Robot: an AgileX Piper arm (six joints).
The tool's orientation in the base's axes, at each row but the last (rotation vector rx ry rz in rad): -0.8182, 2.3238, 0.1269; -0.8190, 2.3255, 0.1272; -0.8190, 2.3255, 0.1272; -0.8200, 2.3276, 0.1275; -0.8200, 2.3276, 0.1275; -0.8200, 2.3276, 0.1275; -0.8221, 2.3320, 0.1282; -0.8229, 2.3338, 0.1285; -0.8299, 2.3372, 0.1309; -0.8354, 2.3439, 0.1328; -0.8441, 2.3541, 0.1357; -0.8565, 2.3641, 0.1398; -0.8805, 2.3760, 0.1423
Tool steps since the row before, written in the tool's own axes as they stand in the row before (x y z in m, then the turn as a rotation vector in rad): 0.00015, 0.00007, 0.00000, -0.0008, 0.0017, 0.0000; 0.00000, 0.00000, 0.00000, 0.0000, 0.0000, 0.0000; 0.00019, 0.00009, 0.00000, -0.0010, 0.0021, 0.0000; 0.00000, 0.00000, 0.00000, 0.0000, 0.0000, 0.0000; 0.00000, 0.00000, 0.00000, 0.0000, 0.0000, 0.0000; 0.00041, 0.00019, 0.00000, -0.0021, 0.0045, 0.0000; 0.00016, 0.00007, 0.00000, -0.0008, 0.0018, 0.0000; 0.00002, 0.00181, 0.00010, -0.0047, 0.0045, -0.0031; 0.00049, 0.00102, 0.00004, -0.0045, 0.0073, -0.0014; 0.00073, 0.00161, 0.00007, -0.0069, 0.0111, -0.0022; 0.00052, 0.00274, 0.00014, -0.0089, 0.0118, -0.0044; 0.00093, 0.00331, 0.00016, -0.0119, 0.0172, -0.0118; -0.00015, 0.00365, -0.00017, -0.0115, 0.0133, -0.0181
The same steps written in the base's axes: -0.00013, -0.00002, -0.00010, -0.0005, 0.0018, 0.0003; 0.00000, 0.00000, 0.00000, 0.0000, 0.0000, 0.0000; -0.00016, -0.00003, -0.00013, -0.0007, 0.0022, 0.0004; 0.00000, 0.00000, 0.00000, 0.0000, 0.0000, 0.0000; 0.00000, 0.00000, 0.00000, 0.0000, 0.0000, 0.0000; -0.00035, -0.00006, -0.00028, -0.0014, 0.0047, 0.0008; -0.00014, -0.00003, -0.00011, -0.0006, 0.0019, 0.0003; -0.00103, 0.00146, -0.00030, -0.0016, 0.0052, 0.0048; -0.00088, 0.00056, -0.00045, -0.0024, 0.0078, 0.0030; -0.00136, 0.00091, -0.00068, -0.0037, 0.0118, 0.0046; -0.00189, 0.00192, -0.00072, -0.0041, 0.0128, 0.0075; -0.00250, 0.00214, -0.00101, -0.0094, 0.0165, 0.0147; -0.00227, 0.00286, -0.00015, -0.0103, 0.0115, 0.0200
